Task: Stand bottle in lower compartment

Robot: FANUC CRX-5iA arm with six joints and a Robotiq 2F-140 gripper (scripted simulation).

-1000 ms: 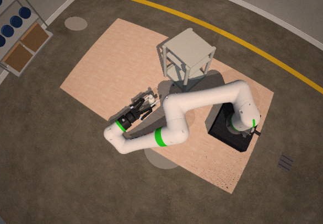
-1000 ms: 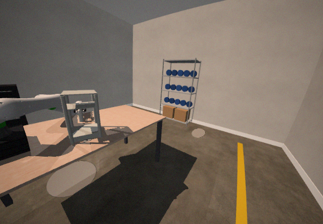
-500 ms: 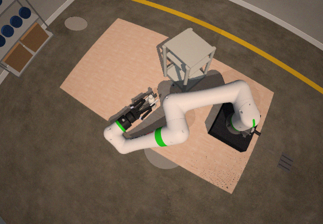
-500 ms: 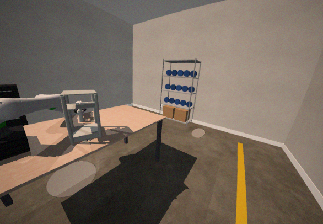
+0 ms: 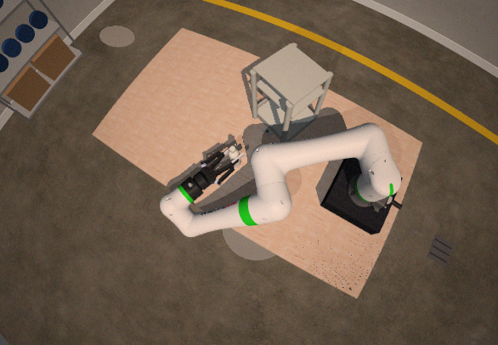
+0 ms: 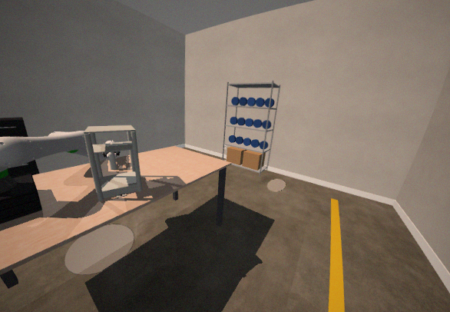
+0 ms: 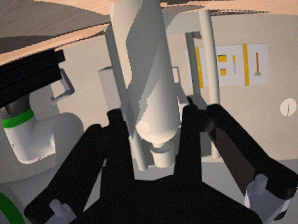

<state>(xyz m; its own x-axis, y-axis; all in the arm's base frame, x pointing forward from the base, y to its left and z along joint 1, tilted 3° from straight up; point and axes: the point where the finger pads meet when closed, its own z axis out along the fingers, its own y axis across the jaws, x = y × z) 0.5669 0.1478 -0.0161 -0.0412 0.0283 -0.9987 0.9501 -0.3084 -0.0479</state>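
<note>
Right now the grey shelving unit is 330 mm to the right of my hand, 80 mm behind it and 80 mm above it. Round my hand: pale bottle: 10 mm above.
</note>
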